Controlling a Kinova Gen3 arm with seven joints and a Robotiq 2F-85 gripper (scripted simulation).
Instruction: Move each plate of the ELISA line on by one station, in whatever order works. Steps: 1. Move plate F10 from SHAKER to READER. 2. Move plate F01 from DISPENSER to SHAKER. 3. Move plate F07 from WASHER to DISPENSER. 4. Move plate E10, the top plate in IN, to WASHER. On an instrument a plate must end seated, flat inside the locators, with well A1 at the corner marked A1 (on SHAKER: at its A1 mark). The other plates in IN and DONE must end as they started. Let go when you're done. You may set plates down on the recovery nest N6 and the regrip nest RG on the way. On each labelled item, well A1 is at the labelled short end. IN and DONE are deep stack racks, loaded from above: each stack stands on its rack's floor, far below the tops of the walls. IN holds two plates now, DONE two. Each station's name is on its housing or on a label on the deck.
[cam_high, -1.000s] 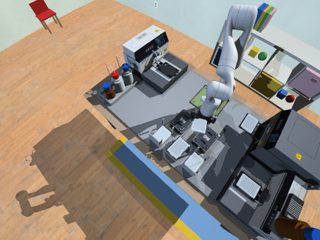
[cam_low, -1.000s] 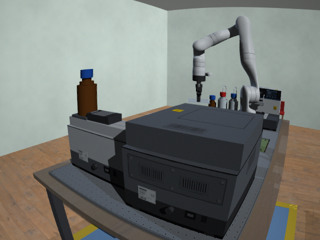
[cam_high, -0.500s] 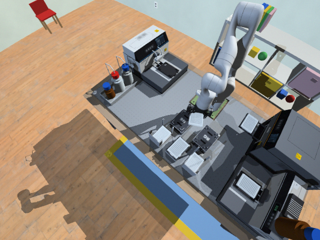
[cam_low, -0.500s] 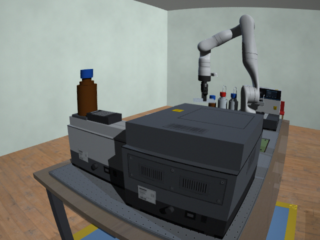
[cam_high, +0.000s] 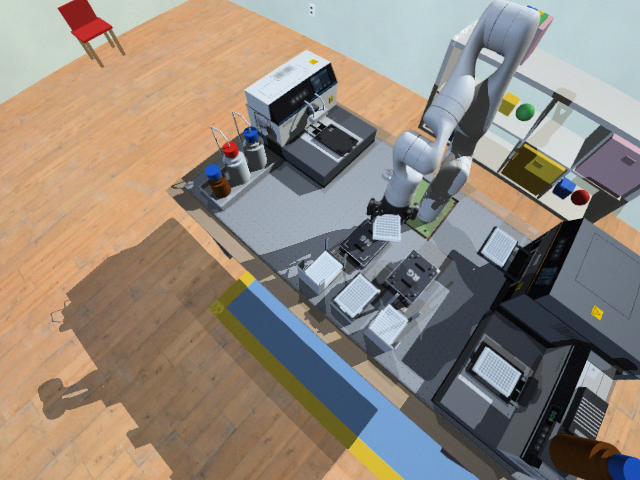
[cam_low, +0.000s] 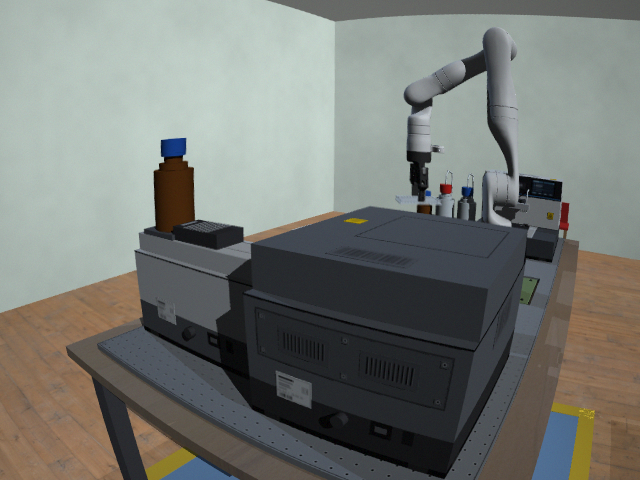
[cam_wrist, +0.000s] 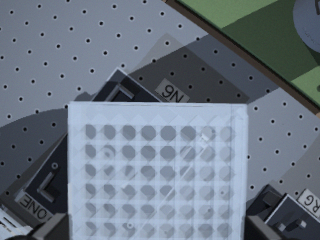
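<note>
The A1 mark lies 47 cm to the right of my hand, 27 cm behind it and 13 cm below it. From my hand the other things lie so: washer: 67 cm to the right, 24 cm behind, 12 cm below; then tall brown bottle: 72 cm to the left, 21 cm ahead, 7 cm above.
</note>
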